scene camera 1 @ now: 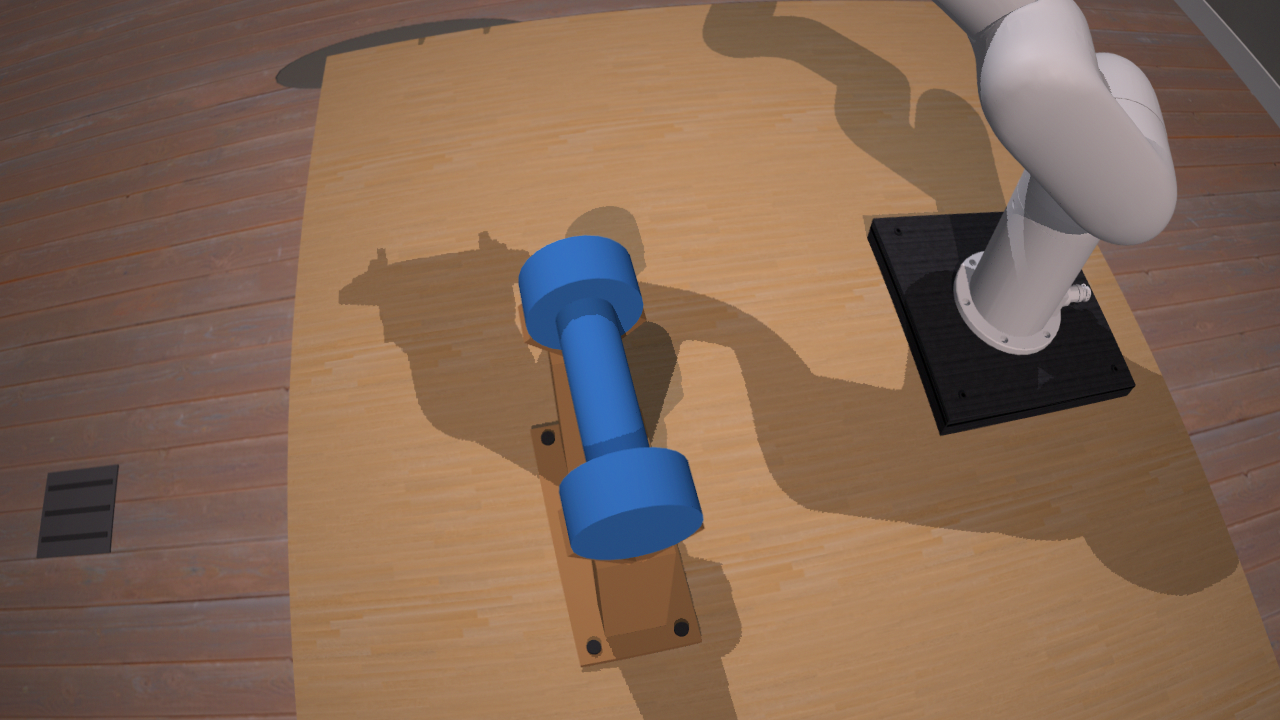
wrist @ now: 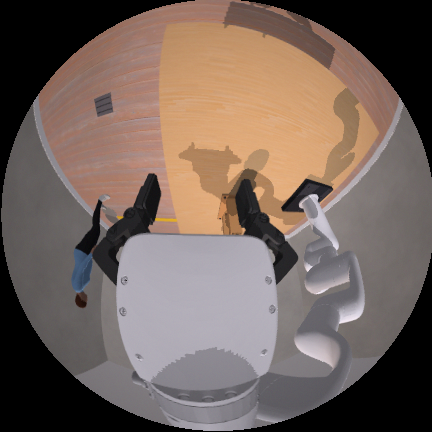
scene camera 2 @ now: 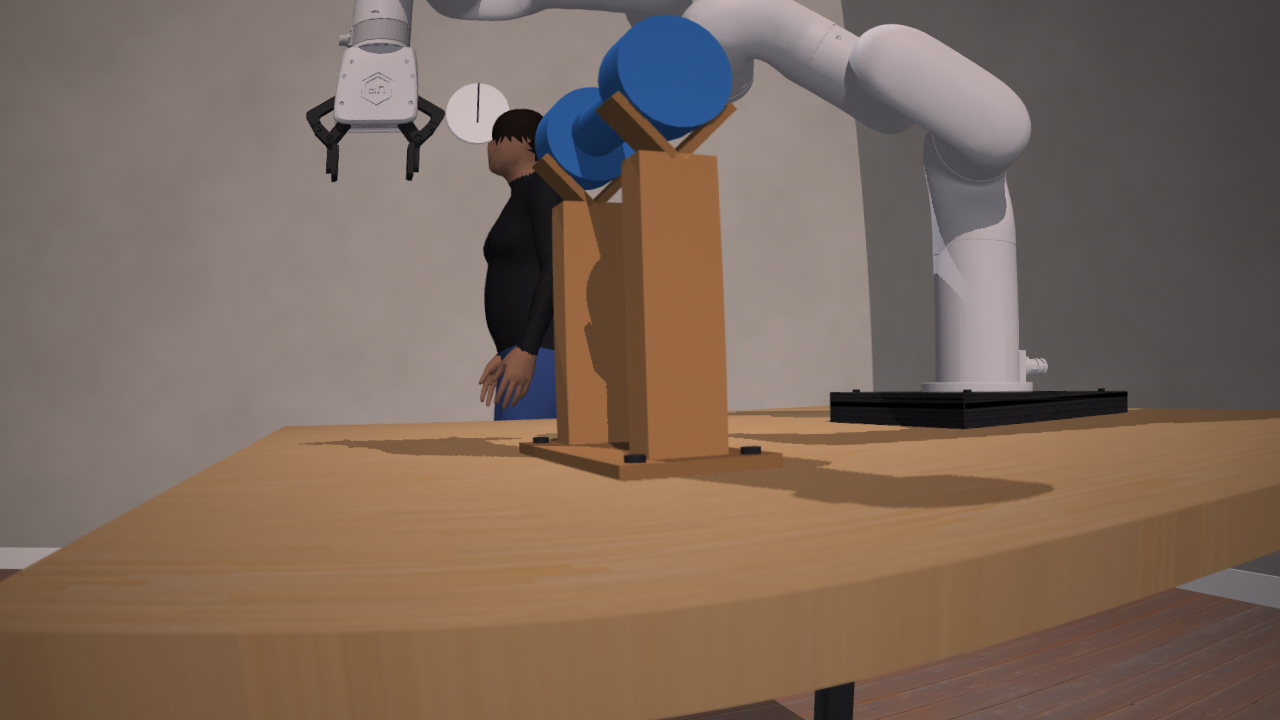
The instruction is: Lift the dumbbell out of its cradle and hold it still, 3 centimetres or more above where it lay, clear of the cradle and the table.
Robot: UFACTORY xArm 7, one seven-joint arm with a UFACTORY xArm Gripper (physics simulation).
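Frame: origin at the arm's base, x back, y right, z up, level; centimetres.
Seen in the pictures: gripper, fingertip midpoint: (wrist: pixel 198 184) (scene camera 2: pixel 371 178); arm's base, origin of the base link: (scene camera 1: pixel 1006 303) (wrist: pixel 307 200) (scene camera 2: pixel 977 391).
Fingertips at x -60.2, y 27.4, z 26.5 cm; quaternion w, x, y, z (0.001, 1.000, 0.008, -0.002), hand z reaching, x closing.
Offsets run from my fingertips to a thing's top centre. Level surfaces: height alone.
The blue dumbbell {dx +17.3, dy -44.0, dz -1.6 cm} (scene camera 1: pixel 602 380) (scene camera 2: pixel 666 76) rests in the V-shaped holders on top of the brown cradle {dx +17.3, dy -44.0, dz -7.1 cm} (scene camera 1: pixel 640 595) (scene camera 2: pixel 680 313) (wrist: pixel 231 225), one thick end over each post. The dumbbell does not show in the wrist view, where the right finger and the gripper body cover part of that area. My gripper (scene camera 2: pixel 371 178) (wrist: pixel 198 184) is open, with nothing between its fingers, which point down. In scene camera 2 it appears to the left of the dumbbell, with its fingertips high above the level of the table. It does not show in scene camera 1.
The cradle stands on the wooden table {dz -29.3 cm} (scene camera 1: pixel 447 179) (scene camera 2: pixel 358 537) (wrist: pixel 210 75). The arm's black base plate (scene camera 1: pixel 921 367) (scene camera 2: pixel 895 410) (wrist: pixel 295 200) is to the right of the cradle. A person (scene camera 2: pixel 514 268) (wrist: pixel 82 267) stands beyond the table.
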